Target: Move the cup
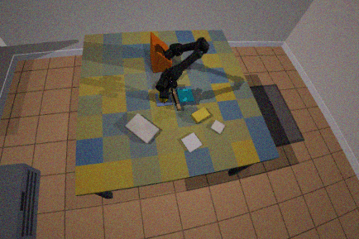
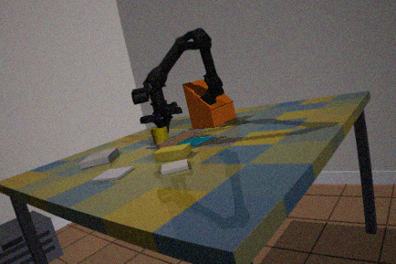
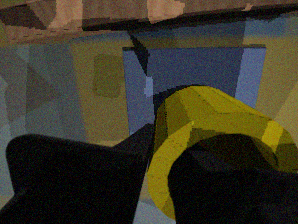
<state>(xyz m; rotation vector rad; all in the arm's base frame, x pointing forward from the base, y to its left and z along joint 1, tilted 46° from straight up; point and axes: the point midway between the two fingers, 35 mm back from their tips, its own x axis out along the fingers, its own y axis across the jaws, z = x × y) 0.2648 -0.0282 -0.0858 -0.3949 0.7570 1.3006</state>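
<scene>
The blue pad is 40 mm below my gripper tip and 30 mm ahead of it. Also, from my gripper tip: yellow cup: 20 mm ahead, 10 mm to the right; wooden stick: 80 mm to the left, 30 mm below, 30 mm ahead; cyan pad: 160 mm to the left, 40 mm below, 30 mm ahead.
</scene>
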